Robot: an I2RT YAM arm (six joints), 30 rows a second.
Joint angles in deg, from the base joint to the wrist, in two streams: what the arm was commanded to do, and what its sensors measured. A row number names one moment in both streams.
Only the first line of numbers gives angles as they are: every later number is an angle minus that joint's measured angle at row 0.
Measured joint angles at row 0:
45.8, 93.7, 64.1, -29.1, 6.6, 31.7
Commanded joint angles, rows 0 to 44:
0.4, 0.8, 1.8, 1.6, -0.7, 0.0
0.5, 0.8, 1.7, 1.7, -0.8, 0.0
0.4, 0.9, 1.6, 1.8, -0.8, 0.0
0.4, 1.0, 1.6, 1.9, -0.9, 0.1
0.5, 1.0, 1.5, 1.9, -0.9, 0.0
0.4, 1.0, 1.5, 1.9, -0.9, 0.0
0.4, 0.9, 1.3, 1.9, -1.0, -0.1
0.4, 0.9, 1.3, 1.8, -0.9, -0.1
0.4, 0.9, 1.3, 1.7, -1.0, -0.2
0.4, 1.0, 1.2, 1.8, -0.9, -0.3
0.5, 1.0, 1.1, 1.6, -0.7, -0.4
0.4, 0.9, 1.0, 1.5, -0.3, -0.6
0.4, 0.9, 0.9, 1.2, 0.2, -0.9
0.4, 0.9, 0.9, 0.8, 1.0, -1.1
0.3, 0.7, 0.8, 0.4, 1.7, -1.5
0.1, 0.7, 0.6, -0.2, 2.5, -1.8
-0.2, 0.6, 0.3, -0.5, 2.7, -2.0
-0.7, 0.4, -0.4, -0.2, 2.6, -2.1
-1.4, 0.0, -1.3, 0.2, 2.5, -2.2
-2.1, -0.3, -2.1, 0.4, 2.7, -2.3
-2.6, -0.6, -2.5, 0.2, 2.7, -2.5
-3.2, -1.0, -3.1, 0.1, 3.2, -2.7
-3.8, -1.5, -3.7, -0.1, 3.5, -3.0
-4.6, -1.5, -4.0, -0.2, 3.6, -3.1
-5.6, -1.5, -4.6, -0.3, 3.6, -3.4
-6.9, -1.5, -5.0, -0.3, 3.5, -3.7
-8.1, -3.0, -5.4, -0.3, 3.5, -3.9
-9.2, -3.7, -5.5, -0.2, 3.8, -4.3
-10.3, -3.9, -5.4, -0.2, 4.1, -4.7
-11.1, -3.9, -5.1, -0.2, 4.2, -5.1
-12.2, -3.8, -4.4, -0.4, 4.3, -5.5
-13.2, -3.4, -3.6, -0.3, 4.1, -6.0
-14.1, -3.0, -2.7, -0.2, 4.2, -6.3
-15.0, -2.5, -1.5, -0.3, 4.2, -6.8
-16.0, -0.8, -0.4, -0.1, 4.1, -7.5
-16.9, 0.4, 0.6, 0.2, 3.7, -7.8
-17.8, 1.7, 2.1, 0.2, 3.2, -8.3
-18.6, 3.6, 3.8, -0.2, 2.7, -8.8
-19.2, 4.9, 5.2, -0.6, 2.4, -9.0
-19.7, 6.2, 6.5, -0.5, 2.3, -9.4
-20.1, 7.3, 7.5, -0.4, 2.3, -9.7
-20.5, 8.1, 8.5, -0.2, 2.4, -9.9
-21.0, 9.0, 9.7, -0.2, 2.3, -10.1
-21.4, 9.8, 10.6, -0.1, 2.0, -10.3
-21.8, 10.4, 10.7, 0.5, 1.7, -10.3
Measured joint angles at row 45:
-19.0, 9.5, 8.6, 0.5, -3.6, -9.3
